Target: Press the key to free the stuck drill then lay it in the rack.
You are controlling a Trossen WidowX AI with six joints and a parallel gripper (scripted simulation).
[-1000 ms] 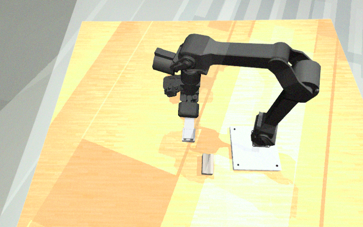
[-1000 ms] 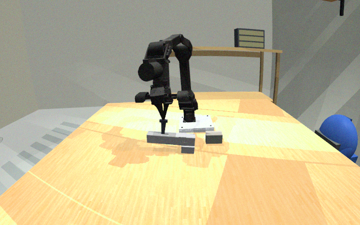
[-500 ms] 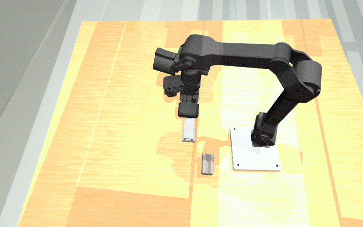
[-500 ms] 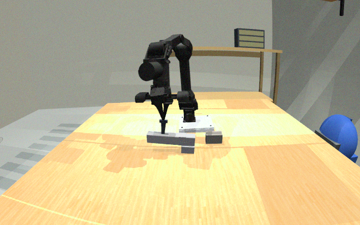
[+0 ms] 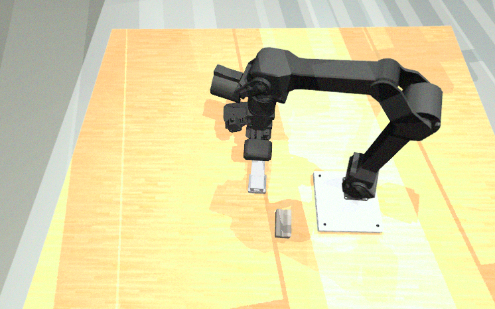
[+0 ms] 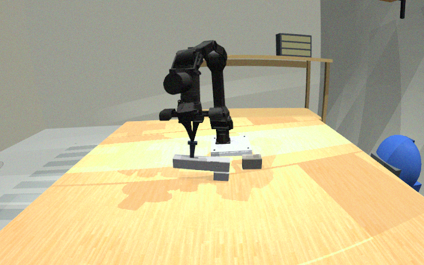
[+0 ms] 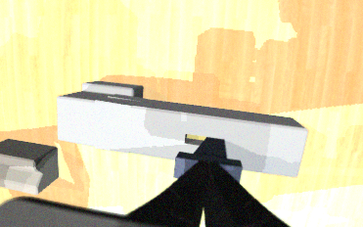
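Now: gripper tip 3 cm above the dark key. Round my gripper tip: grey rack (19 cm to the left, 11 cm below, 8 cm behind); then drill (8 cm below, 5 cm to the left, 1 cm behind); then grey housing (9 cm below, 3 cm to the left, 1 cm behind).
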